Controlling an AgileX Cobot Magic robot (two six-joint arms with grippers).
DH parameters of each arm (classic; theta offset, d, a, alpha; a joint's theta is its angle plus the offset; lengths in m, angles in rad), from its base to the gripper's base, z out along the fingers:
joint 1: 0 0.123 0 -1.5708
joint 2: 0.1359 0 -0.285 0
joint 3: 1.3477 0 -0.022 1.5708
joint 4: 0 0.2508 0 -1.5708
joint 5: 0 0 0.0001 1.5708
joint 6: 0 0.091 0 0
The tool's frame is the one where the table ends.
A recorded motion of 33 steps. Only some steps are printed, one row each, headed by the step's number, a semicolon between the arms.
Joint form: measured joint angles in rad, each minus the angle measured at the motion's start. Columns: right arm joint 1, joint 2, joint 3, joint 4, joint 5, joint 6; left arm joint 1, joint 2, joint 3, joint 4, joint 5, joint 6.
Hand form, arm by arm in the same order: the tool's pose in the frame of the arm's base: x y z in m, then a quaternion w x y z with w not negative. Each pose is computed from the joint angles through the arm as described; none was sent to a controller.
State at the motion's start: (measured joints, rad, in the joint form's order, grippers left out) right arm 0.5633 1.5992 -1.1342 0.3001 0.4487 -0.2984; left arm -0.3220 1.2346 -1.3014 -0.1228 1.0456 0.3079
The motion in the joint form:
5: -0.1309 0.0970 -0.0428 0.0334 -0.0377 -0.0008; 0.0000 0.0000 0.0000 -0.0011 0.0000 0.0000
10: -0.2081 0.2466 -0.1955 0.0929 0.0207 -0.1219; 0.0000 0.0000 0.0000 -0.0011 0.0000 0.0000
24: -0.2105 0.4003 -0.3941 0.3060 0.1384 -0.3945; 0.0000 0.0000 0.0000 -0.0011 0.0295 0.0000
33: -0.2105 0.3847 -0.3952 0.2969 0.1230 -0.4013; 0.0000 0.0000 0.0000 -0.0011 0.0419 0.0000
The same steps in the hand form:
5: 0.3327 0.1667 0.2471 0.34248 -0.21889 0.90300 0.13922; 0.2291 -0.0867 0.3922 0.33203 0.28065 0.89833 -0.06319
10: 0.3780 0.1570 0.2316 0.32801 -0.22487 0.90823 0.13021; 0.2291 -0.0867 0.3922 0.33203 0.28065 0.89833 -0.06319
24: 0.4104 0.1818 0.2234 0.31700 -0.29198 0.88417 0.18028; 0.2270 -0.0862 0.3906 0.31811 0.28300 0.90262 -0.06326
33: 0.4103 0.1806 0.2311 0.33184 -0.29580 0.87882 0.17341; 0.2261 -0.0859 0.3899 0.31224 0.28396 0.90436 -0.06328

